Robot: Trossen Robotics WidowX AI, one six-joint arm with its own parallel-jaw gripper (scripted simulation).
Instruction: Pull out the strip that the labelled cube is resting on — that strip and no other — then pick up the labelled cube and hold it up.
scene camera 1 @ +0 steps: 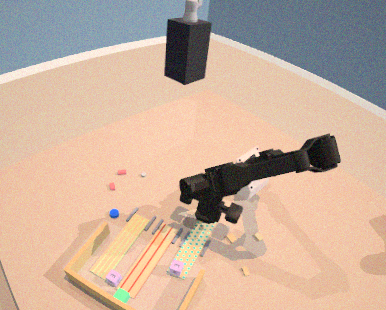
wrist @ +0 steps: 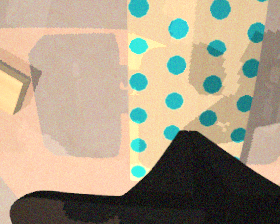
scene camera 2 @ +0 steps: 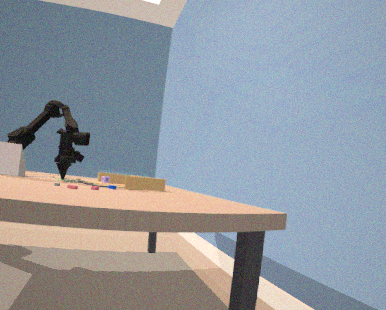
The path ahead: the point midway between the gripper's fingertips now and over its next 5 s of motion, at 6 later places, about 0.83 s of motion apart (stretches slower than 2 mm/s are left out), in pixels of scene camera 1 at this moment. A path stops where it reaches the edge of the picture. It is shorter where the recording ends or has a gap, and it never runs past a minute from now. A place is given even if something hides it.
The gripper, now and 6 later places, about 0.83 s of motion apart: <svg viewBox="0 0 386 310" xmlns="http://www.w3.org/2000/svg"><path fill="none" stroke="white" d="M207 220L211 212L214 207L209 210L196 230L187 245L186 252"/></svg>
